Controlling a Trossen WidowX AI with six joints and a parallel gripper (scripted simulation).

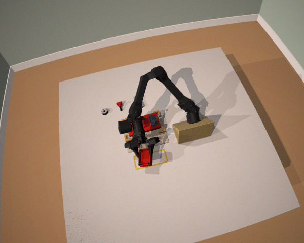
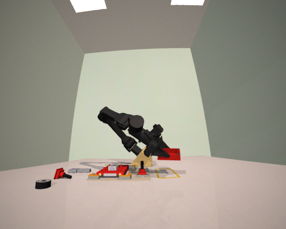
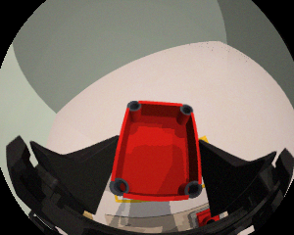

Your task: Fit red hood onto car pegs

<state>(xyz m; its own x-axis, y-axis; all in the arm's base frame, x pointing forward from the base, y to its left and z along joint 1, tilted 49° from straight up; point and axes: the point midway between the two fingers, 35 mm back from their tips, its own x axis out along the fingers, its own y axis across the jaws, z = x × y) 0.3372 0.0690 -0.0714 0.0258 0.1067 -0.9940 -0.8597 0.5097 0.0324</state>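
Now: gripper tip 20 mm short of the black post, 120 mm to the left of it and 50 mm above it. Also, from my gripper tip: red hood 10 mm below; then grey engine block 10 mm behind, 240 mm to the right, 60 mm below; then black wheel 160 mm ahead, 430 mm to the right, 80 mm below.
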